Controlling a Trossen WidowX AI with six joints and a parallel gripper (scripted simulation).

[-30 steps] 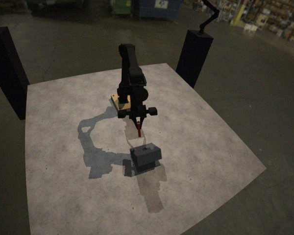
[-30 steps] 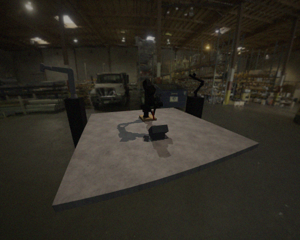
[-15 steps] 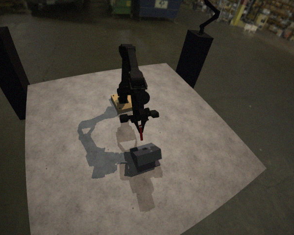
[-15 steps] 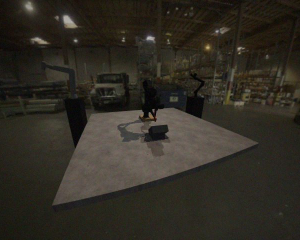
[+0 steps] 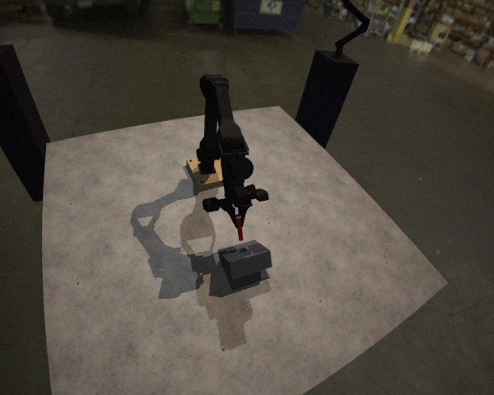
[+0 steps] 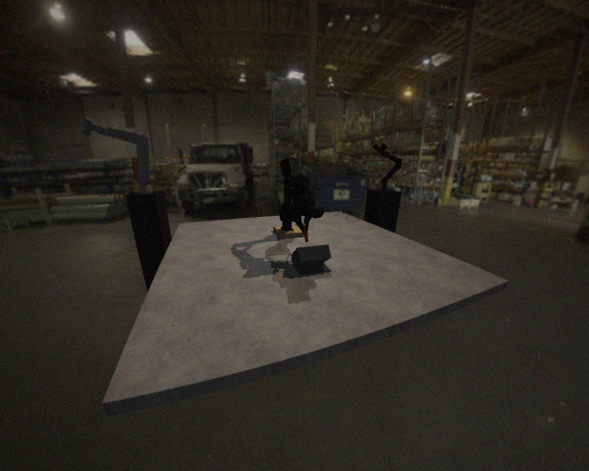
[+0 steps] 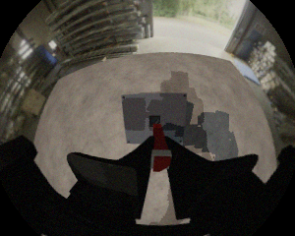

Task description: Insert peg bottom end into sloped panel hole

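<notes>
The dark grey sloped panel lies 60 mm ahead of my gripper tip, 10 mm to the left of it and 80 mm below it. Round my gripper tip: red peg (10 mm behind, 10 mm above).
</notes>
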